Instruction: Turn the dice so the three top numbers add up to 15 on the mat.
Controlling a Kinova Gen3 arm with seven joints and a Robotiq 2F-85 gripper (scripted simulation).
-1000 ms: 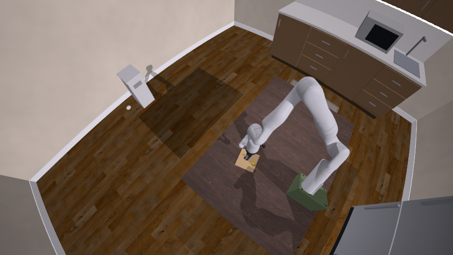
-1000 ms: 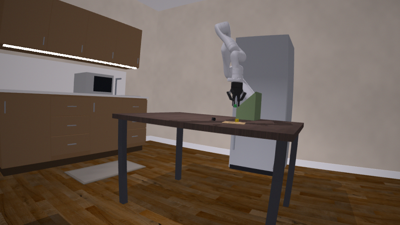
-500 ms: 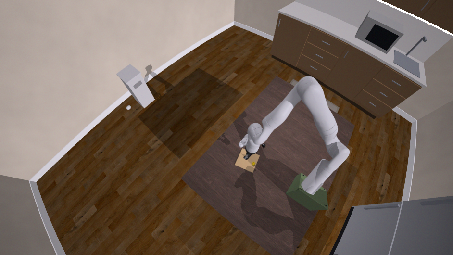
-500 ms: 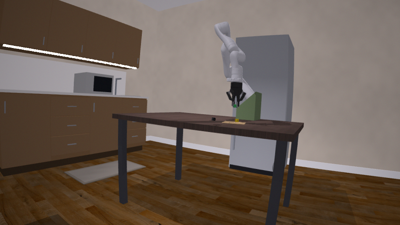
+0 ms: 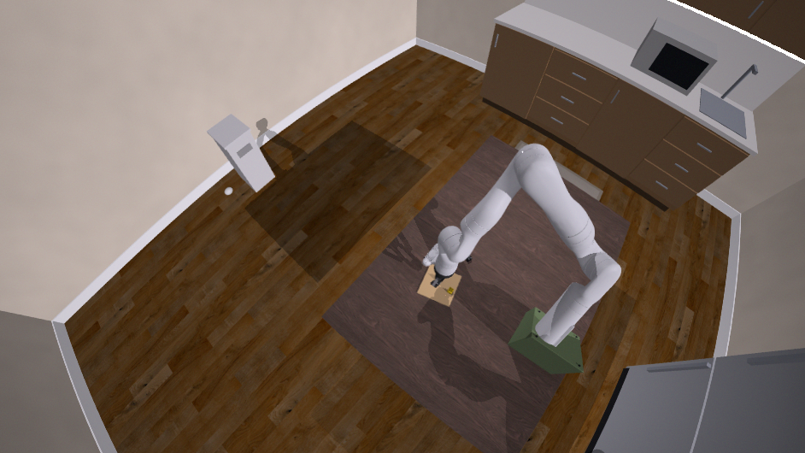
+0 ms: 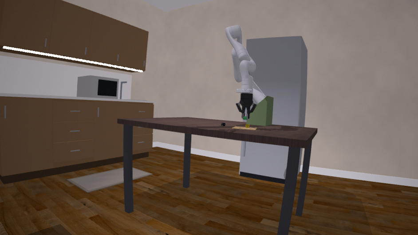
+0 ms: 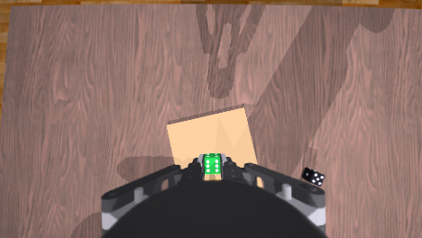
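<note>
Right now the tan mat is 7 cm below my hand and 1 cm behind it. Round my hand: black die (17 cm to the right, 6 cm below, 2 cm behind); then yellow die (6 cm below, 6 cm behind, 1 cm to the right); then green die (1 cm below).
</note>
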